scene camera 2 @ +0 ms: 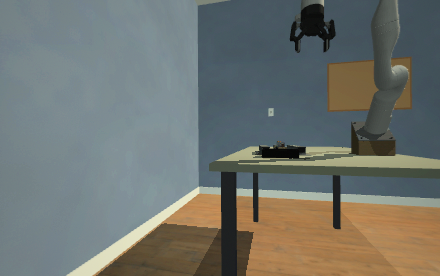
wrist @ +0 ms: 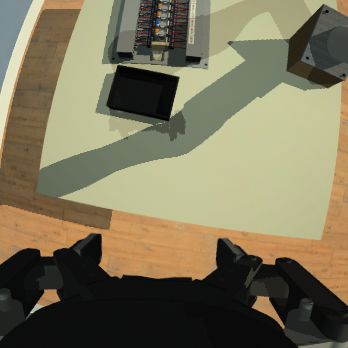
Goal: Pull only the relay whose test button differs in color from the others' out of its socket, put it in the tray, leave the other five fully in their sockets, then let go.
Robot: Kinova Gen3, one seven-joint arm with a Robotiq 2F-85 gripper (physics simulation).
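Places are measured from the arm's base along level axes (x back, y left, z down), in millimetres.
Pixels of known places: gripper, fingertip midpoint: (scene camera 2: 312, 51) (wrist: 158, 249); arm's base, origin of the base link: (scene camera 2: 374, 128) (wrist: 341, 42).
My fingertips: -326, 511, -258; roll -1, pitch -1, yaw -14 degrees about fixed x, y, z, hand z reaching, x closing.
Note:
For each thing: its top centre in the pictures, then the offset to it from my fingertips, as dx, dy, dz. Level surfaces: height alone.
- relay with a blue test button, middle of its top: (wrist: 160, 21) -136, -407, +323
- black tray, middle of its top: (wrist: 142, 89) (scene camera 2: 280, 149) -127, -226, +357
- table, its level: dz +392
- beige block, middle of its top: (wrist: 159, 42) -126, -363, +352
The relay with a blue test button (wrist: 158, 22) stands in the row on the grey panel (wrist: 128, 30) at the top of the wrist view. The neighbouring relays that show have orange buttons (wrist: 159, 14); the far end of the row is cut off by the frame edge. The black tray (wrist: 142, 93) (scene camera 2: 280, 152) lies beside the panel's near end and looks empty. My gripper (scene camera 2: 312, 49) (wrist: 158, 249) is open and empty, pointing down high above the table. In the scene view the relays are too small to tell apart.
The table (wrist: 240, 185) (scene camera 2: 330, 167) carries the panel and tray. The robot's base block (wrist: 305, 60) (scene camera 2: 372, 146) stands to their right. Red wires run along both sides of the relay row. A beige block (wrist: 160, 48) sits at the row's near end.

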